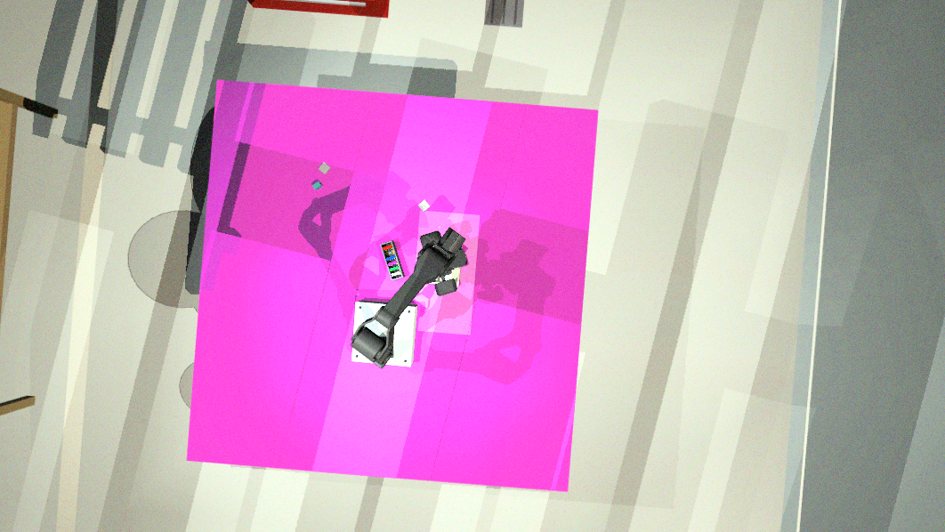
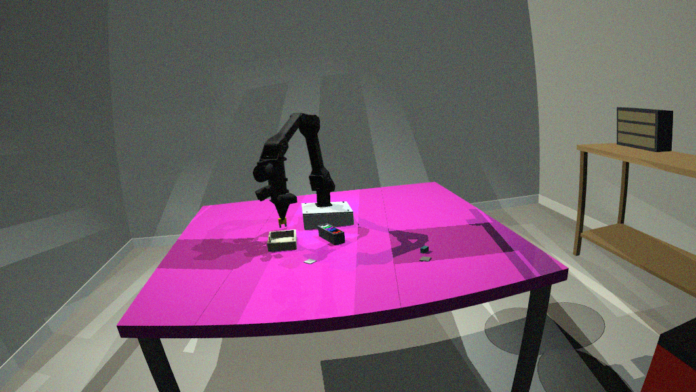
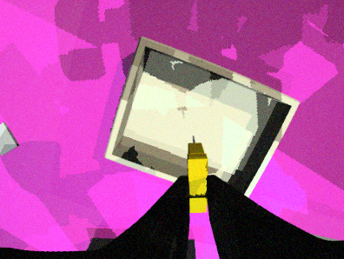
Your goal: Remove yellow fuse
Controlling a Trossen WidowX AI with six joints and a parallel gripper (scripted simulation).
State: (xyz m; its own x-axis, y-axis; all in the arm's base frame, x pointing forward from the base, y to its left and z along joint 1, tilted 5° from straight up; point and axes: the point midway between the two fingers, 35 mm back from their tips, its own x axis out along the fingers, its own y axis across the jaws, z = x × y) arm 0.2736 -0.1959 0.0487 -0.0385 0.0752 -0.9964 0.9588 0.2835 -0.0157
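My gripper tip is now 1 cm above the yellow fuse. Round my gripper tip: cyan cube (42 cm to the left, 27 cm ahead, 9 cm below); then tray (9 cm below, 1 cm to the right).
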